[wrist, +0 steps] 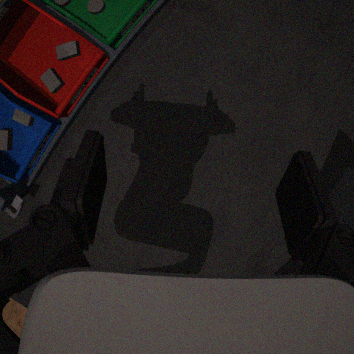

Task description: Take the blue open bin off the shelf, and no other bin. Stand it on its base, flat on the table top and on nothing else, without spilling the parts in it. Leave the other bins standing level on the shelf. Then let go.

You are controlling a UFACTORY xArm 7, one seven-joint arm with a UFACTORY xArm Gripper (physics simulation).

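Places are measured from the arm's base along level axes (x ahead, y left, z up), in millimetres.
Pixels of known places: gripper, fingertip midpoint: (197,162).
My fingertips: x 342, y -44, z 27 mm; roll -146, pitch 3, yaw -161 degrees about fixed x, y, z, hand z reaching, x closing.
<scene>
For each thing: its top centre in the pictures, then the offset to it from my fingertips. "spot": a spot on its surface instead. Level surfaces: height alone.
- blue open bin, surface spot: (39,142) spot: dz -224, dx +172, dy +92 mm
- shelf, surface spot: (70,116) spot: dz -244, dx +149, dy +47 mm
- red bin, top centre: (19,45) dz -183, dx +230, dy -18 mm
- green bin, surface spot: (114,22) spot: dz -255, dx +151, dy -94 mm
- dark table top, surface height: dz -264 mm
- small whitish object, surface spot: (16,205) spot: dz -209, dx +173, dy +185 mm
The blue open bin (39,142) stands on the shelf (70,116) at the left edge of the view, with light grey parts in it; part of it is cut off by the frame. A red bin (37,42) with grey blocks is beside it, and a green bin (114,22) with round grey parts is past that at the top. My gripper (197,162) is wide open, with nothing between its fingers. It is to the right of the bins, apart from them, above the dark table top (260,80).
The arm's shadow falls on the dark surface between and ahead of the fingers. A small whitish object (16,205) shows at the left below the blue bin. A tan piece (15,316) shows at the lower left. A darker shadow shape is at the right edge.
</scene>
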